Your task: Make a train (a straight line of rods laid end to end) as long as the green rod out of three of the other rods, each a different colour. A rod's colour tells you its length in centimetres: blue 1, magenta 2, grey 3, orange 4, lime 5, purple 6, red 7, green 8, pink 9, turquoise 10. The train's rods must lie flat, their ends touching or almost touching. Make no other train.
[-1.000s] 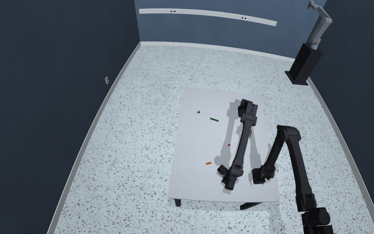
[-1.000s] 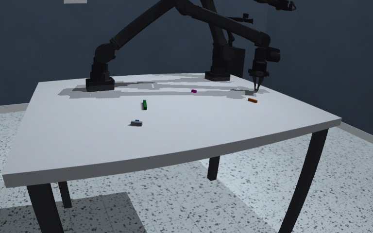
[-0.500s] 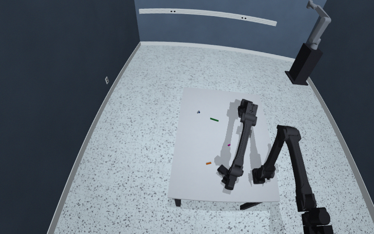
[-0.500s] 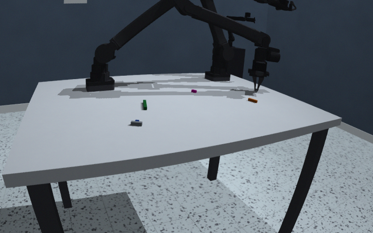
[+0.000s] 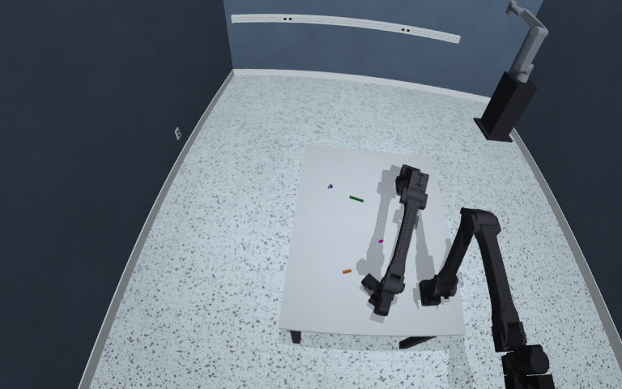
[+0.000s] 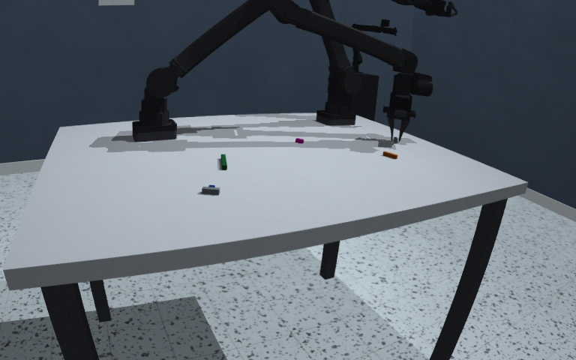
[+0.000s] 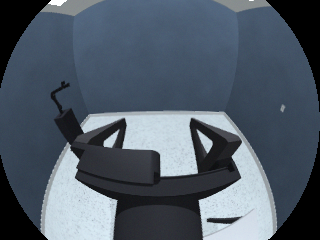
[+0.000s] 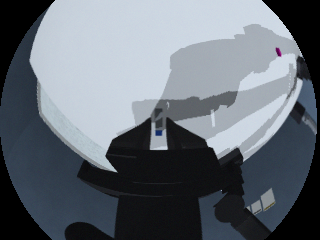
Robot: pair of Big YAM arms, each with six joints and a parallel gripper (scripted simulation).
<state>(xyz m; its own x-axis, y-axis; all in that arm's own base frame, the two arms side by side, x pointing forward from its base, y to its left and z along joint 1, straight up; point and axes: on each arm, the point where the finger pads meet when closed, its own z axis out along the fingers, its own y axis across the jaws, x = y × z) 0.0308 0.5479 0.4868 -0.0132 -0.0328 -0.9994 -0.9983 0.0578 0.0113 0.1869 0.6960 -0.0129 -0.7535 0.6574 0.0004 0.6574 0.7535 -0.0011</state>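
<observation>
My right gripper is now 12 cm short of the orange rod, 16 cm to the left of it and 1 cm above it. Also, from my right hand: magenta rod: 7 cm behind, 32 cm to the right, 1 cm below; green rod: 3 cm ahead, 59 cm to the right, 1 cm below.
</observation>
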